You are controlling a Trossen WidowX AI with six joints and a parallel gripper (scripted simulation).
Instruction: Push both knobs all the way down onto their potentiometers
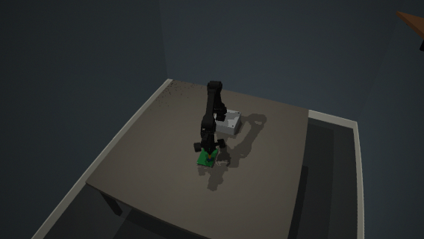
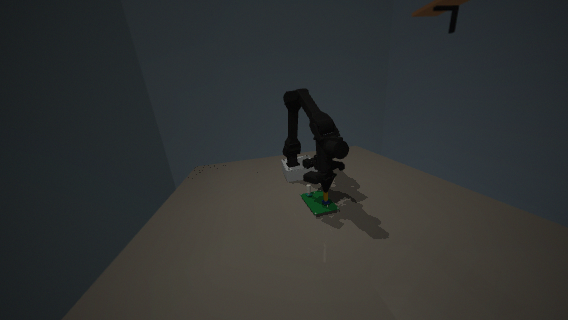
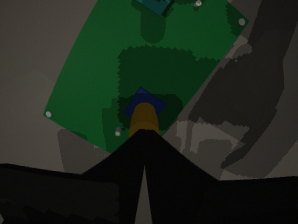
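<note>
The orange knob is 10 mm below my gripper tip. Also, from my gripper tip: white knob (70 mm behind, 40 mm to the right, 10 mm below).
</note>
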